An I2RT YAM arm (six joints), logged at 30 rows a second.
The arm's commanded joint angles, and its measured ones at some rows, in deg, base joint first. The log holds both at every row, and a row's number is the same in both.
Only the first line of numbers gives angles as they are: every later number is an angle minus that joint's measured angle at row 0.
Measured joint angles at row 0:
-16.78, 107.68, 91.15, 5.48, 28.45, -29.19
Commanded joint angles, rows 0 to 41:
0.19, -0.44, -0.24, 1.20, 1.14, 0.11
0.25, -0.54, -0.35, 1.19, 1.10, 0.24
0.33, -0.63, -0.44, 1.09, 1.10, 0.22
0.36, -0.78, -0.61, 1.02, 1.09, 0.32
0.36, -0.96, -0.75, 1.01, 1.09, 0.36
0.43, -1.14, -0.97, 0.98, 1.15, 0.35
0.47, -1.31, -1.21, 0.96, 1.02, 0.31
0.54, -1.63, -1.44, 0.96, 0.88, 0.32
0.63, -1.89, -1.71, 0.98, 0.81, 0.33
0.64, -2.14, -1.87, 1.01, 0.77, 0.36
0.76, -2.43, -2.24, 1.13, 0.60, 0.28
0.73, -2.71, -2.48, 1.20, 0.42, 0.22
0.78, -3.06, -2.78, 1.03, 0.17, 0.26
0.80, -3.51, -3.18, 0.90, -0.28, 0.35
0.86, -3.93, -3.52, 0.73, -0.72, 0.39
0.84, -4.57, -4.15, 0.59, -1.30, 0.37
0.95, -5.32, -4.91, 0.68, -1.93, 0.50
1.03, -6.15, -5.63, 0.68, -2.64, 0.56
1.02, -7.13, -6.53, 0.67, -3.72, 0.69
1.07, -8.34, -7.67, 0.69, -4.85, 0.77
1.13, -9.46, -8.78, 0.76, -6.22, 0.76
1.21, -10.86, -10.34, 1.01, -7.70, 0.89
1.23, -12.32, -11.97, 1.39, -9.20, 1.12
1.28, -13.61, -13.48, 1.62, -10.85, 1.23
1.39, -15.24, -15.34, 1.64, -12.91, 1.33
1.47, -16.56, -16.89, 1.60, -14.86, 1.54
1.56, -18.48, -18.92, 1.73, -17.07, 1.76
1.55, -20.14, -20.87, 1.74, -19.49, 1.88
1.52, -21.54, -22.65, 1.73, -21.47, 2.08
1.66, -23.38, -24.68, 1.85, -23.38, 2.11
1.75, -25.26, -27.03, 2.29, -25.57, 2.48
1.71, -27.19, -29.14, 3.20, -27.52, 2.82
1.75, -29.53, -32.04, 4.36, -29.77, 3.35
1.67, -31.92, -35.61, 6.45, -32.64, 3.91
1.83, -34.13, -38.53, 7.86, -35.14, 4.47
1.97, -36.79, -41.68, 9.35, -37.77, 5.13
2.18, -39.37, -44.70, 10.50, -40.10, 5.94
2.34, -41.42, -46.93, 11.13, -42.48, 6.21
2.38, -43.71, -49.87, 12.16, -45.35, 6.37
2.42, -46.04, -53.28, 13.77, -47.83, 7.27
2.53, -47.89, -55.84, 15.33, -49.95, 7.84
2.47, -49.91, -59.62, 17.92, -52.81, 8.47
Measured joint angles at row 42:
2.37, -46.64, -54.88, 10.18, -41.90, 5.73
